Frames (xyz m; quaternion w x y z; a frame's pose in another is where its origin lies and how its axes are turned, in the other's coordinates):
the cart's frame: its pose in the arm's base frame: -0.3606 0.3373 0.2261 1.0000 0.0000 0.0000 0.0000
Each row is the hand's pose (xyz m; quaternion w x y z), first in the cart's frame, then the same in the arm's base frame.
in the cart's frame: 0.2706 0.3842 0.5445 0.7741 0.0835 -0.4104 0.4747
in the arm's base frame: -0.0900 0.7215 0.7706 0.7741 0.0835 -0.4104 0.4747
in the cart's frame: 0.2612 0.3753 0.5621 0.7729 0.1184 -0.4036 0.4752
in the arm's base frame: -0.0994 0.7126 0.7882 0.7729 0.1184 -0.4036 0.4752
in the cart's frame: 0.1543 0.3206 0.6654 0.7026 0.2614 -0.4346 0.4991
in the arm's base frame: -0.2063 0.6579 0.8915 0.7026 0.2614 -0.4346 0.4991
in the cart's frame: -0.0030 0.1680 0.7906 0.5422 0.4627 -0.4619 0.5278
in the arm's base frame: -0.3636 0.5053 1.0167 0.5422 0.4627 -0.4619 0.5278
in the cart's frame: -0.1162 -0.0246 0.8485 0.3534 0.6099 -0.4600 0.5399
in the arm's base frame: -0.4768 0.3127 1.0746 0.3534 0.6099 -0.4600 0.5399
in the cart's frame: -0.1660 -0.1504 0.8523 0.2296 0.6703 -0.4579 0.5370
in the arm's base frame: -0.5266 0.1869 1.0784 0.2296 0.6703 -0.4579 0.5370
